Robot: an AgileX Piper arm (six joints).
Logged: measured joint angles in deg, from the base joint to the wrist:
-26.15 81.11 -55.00 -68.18 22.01 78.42
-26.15 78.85 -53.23 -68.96 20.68 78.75
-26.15 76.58 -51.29 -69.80 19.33 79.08
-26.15 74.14 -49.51 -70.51 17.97 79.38
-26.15 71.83 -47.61 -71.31 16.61 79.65
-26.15 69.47 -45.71 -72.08 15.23 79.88
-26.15 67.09 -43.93 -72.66 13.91 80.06
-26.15 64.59 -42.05 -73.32 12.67 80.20
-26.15 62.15 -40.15 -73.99 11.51 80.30
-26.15 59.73 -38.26 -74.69 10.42 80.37
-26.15 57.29 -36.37 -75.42 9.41 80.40
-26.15 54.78 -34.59 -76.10 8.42 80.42
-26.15 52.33 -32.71 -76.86 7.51 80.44
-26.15 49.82 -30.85 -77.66 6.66 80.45
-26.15 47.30 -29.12 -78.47 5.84 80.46
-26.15 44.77 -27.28 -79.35 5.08 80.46
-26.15 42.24 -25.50 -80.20 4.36 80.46
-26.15 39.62 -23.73 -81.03 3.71 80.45
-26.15 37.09 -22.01 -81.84 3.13 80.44
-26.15 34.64 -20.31 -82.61 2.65 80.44
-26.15 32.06 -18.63 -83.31 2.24 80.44
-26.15 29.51 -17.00 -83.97 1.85 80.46
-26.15 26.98 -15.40 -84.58 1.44 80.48
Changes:
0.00 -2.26 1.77 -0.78 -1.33 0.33
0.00 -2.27 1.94 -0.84 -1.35 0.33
0.00 -2.44 1.78 -0.71 -1.36 0.30
0.00 -2.31 1.90 -0.80 -1.36 0.27
0.00 -2.36 1.90 -0.77 -1.38 0.23
0.00 -2.38 1.78 -0.58 -1.32 0.18
0.00 -2.50 1.88 -0.66 -1.24 0.14
0.00 -2.44 1.90 -0.67 -1.16 0.10
0.00 -2.42 1.89 -0.70 -1.09 0.07
0.00 -2.44 1.89 -0.73 -1.01 0.03
0.00 -2.51 1.78 -0.68 -0.99 0.02
0.00 -2.45 1.88 -0.76 -0.91 0.02
0.00 -2.51 1.86 -0.80 -0.85 0.01
0.00 -2.52 1.73 -0.81 -0.82 0.01
0.00 -2.53 1.84 -0.88 -0.76 0.00
0.00 -2.53 1.78 -0.85 -0.72 0.00
0.00 -2.62 1.77 -0.83 -0.65 -0.01
0.00 -2.53 1.72 -0.81 -0.58 -0.01
0.00 -2.45 1.70 -0.77 -0.48 0.00
0.00 -2.58 1.68 -0.70 -0.41 0.00
0.00 -2.55 1.63 -0.66 -0.39 0.02
0.00 -2.53 1.60 -0.61 -0.41 0.02

